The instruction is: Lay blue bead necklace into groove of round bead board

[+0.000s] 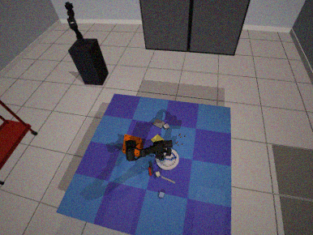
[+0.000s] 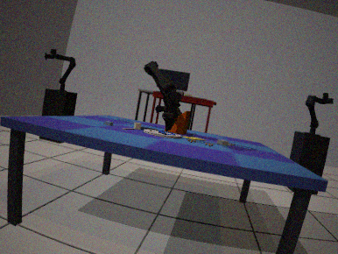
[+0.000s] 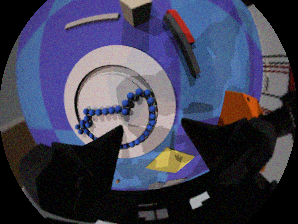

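The round white bead board is 6 cm ahead of my gripper tip, 2 cm to the right of it and 1 cm below it. The rest, counted from my gripper tip: red-handled tool: 14 cm to the right, 6 cm behind, 2 cm below; then yellow card: 15 cm to the left, 5 cm behind, 2 cm below; then thin pale stick: 20 cm to the right, 9 cm ahead, 2 cm below.
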